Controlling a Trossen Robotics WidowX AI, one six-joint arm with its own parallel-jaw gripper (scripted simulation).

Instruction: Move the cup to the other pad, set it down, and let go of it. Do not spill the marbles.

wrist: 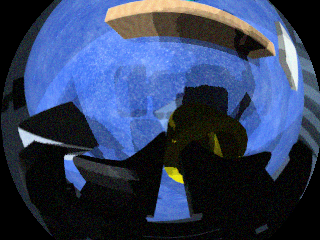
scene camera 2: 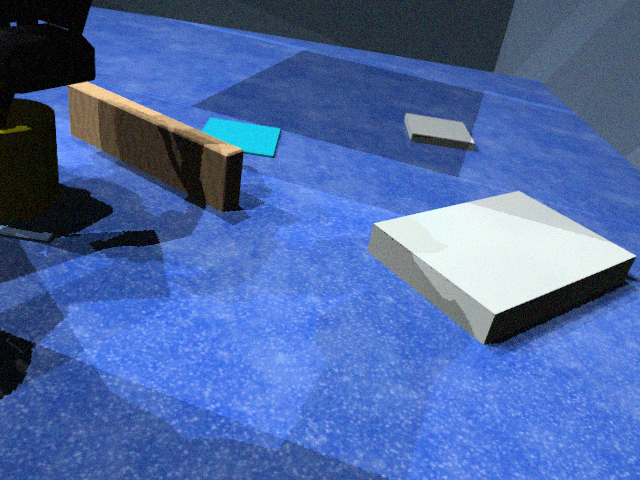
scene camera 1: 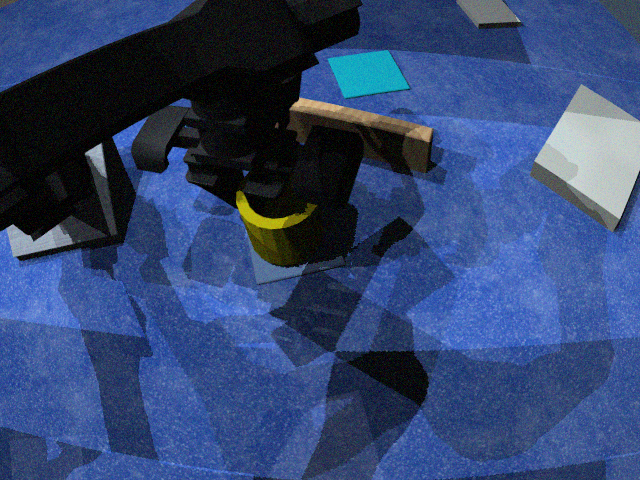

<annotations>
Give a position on a wooden block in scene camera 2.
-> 209, 169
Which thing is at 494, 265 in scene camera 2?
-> A pale grey box.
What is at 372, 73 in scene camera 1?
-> A cyan pad.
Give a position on a cyan pad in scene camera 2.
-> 259, 140
</annotations>
